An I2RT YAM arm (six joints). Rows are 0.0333 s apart.
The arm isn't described. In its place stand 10 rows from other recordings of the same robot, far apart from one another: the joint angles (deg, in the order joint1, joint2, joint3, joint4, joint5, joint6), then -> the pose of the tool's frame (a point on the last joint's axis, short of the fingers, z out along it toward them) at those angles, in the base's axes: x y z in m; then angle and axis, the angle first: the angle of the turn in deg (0 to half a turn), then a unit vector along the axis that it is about.
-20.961 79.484 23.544 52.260 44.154 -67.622 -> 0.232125, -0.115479, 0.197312, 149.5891, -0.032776, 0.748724, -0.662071
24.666 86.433 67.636 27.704 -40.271 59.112 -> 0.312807, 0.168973, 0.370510, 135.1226, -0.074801, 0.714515, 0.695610
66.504 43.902 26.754 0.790 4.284 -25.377 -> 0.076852, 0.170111, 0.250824, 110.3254, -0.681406, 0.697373, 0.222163
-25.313 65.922 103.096 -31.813 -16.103 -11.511 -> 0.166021, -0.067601, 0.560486, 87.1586, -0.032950, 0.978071, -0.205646
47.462 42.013 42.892 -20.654 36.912 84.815 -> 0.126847, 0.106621, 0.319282, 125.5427, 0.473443, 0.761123, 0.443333
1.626 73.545 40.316 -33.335 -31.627 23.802 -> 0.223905, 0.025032, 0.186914, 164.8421, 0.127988, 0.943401, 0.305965
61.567 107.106 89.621 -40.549 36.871 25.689 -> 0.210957, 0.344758, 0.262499, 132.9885, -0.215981, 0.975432, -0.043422
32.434 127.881 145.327 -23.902 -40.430 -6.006 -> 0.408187, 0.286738, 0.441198, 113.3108, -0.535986, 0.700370, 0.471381
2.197 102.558 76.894 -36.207 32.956 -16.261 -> 0.373656, -0.005045, 0.227556, 157.2072, -0.082778, 0.947886, -0.307669
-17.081 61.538 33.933 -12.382 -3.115 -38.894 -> 0.213760, -0.063660, 0.214840, 134.7491, -0.197921, 0.961376, -0.191269
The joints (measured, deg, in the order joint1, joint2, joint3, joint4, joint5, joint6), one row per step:
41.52, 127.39, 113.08, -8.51, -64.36, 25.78
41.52, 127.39, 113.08, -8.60, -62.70, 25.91
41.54, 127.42, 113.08, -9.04, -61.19, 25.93
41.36, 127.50, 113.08, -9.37, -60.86, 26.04
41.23, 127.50, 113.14, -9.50, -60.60, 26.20
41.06, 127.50, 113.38, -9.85, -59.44, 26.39
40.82, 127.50, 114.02, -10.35, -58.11, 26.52
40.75, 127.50, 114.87, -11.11, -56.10, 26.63
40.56, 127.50, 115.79, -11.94, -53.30, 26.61
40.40, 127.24, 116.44, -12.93, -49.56, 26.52
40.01, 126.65, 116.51, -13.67, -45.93, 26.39
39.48, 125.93, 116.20, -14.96, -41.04, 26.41
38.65, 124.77, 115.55, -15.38, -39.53, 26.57
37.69, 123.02, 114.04, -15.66, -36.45, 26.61
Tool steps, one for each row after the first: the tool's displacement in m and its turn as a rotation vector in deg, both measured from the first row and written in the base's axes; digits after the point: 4 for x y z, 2 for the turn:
0.0009, 0.0002, -0.0005, -0.58, -0.24, -1.55
0.0015, 0.0004, -0.0017, -1.34, -0.26, -2.92
0.0029, -0.0007, -0.0030, -1.75, 0.06, -3.42
0.0038, -0.0016, -0.0029, -1.92, 0.19, -3.82
0.0055, -0.0026, -0.0022, -2.38, 0.15, -5.09
0.0079, -0.0040, 0.0005, -2.71, -0.17, -6.58
0.0095, -0.0043, 0.0040, -3.26, -0.64, -8.52
0.0123, -0.0055, 0.0076, -4.00, -1.45, -11.29
0.0146, -0.0074, 0.0115, -5.14, -2.44, -14.87
0.0173, -0.0117, 0.0152, -6.25, -3.43, -18.57
0.0208, -0.0179, 0.0167, -8.41, -4.09, -23.54
0.0232, -0.0265, 0.0219, -8.84, -4.33, -25.80
0.0252, -0.0377, 0.0269, -9.85, -4.99, -29.58

